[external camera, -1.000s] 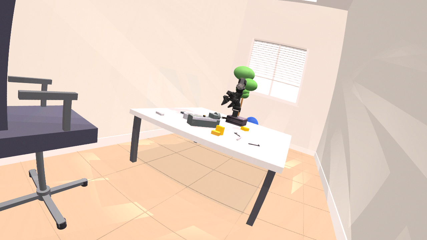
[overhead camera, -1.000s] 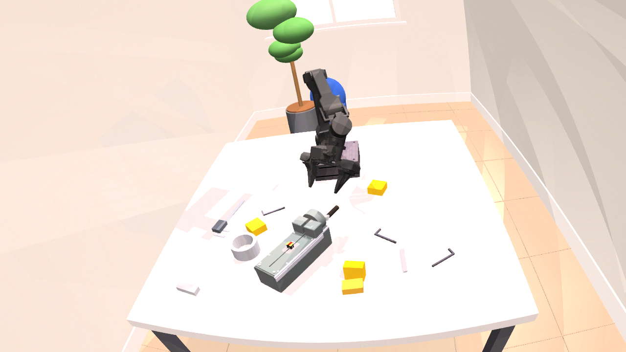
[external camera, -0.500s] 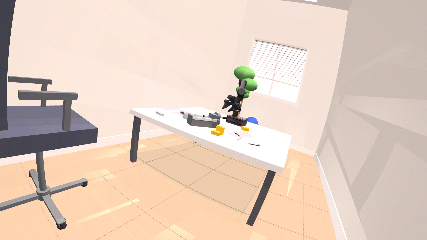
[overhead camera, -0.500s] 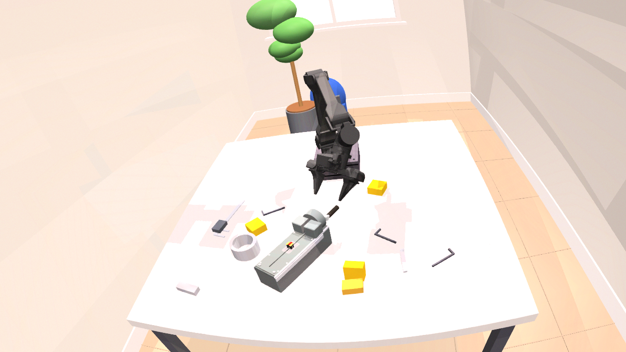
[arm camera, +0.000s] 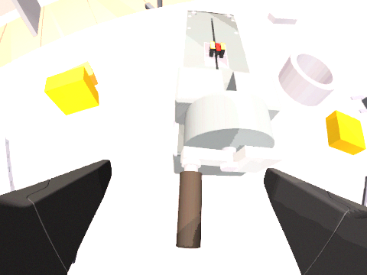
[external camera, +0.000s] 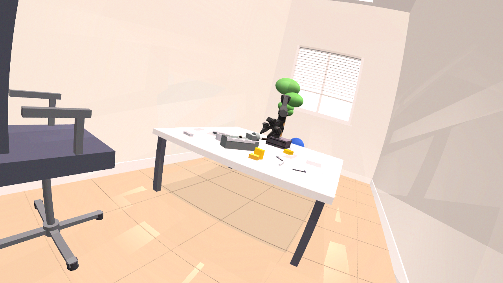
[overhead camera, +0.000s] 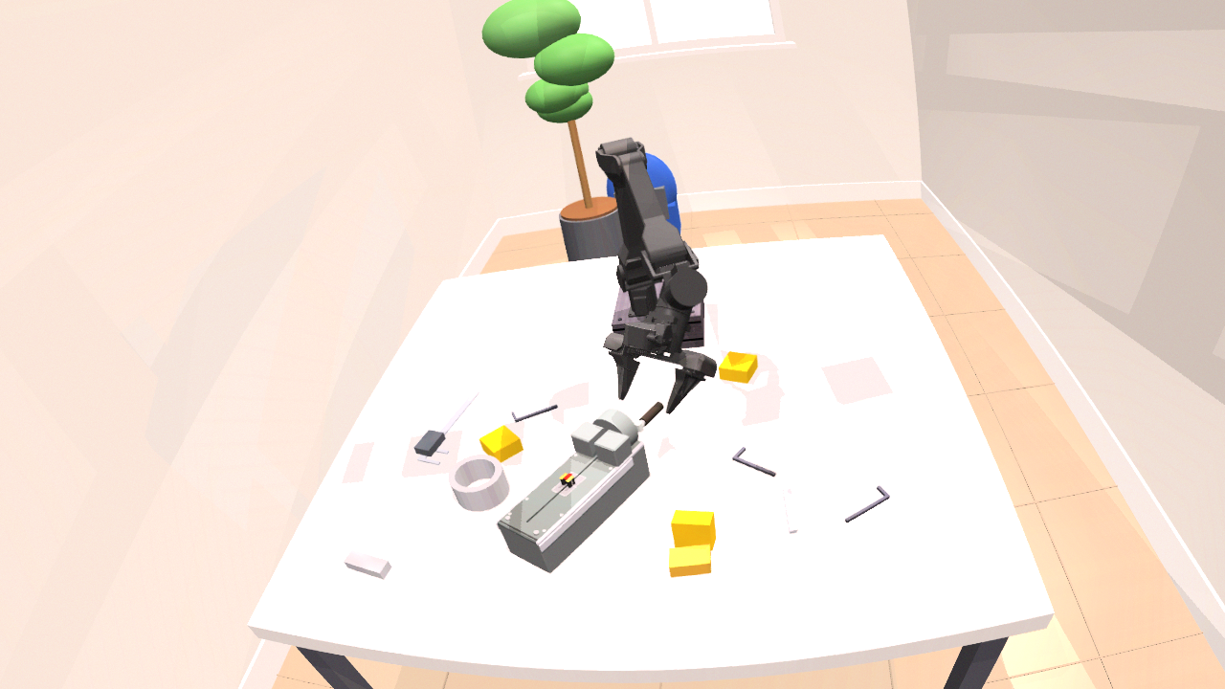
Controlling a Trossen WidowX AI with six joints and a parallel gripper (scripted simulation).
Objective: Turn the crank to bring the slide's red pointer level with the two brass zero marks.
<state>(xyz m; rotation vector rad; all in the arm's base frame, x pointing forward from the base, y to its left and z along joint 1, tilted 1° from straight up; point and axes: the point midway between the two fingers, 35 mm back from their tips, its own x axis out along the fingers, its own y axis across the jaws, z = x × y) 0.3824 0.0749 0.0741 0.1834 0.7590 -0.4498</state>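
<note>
The brown crank handle is 3 cm below my gripper tip, 2 cm behind it and 1 cm to the left of it. Also, from my gripper tip: red pointer 13 cm ahead, 10 cm to the right, 4 cm below.
</note>
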